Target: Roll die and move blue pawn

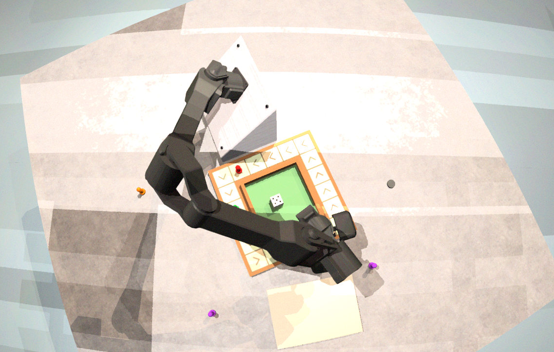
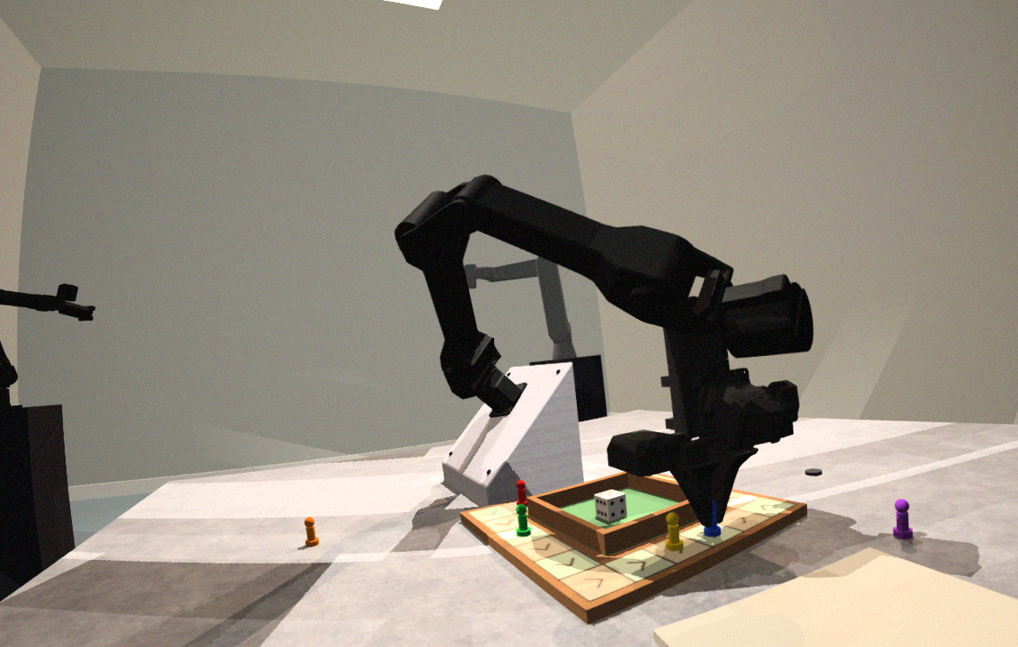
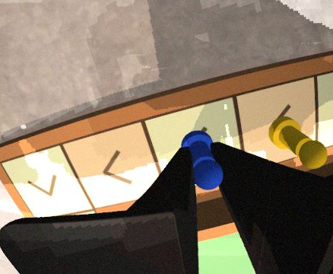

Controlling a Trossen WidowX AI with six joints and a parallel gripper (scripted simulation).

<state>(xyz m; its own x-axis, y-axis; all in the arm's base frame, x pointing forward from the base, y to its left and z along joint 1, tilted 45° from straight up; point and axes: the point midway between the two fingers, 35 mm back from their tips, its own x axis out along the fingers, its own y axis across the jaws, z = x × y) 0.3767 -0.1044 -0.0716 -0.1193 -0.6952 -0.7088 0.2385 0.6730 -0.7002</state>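
Now: gripper tip 40 mm to the left of the yellow pawn, 10 mm below it and 10 mm past it. Also, from my gripper tip: blue pawn: 10 mm above; white die: 120 mm behind, 20 mm to the right; cream sheet: 160 mm ahead, 80 mm to the right, 20 mm below.
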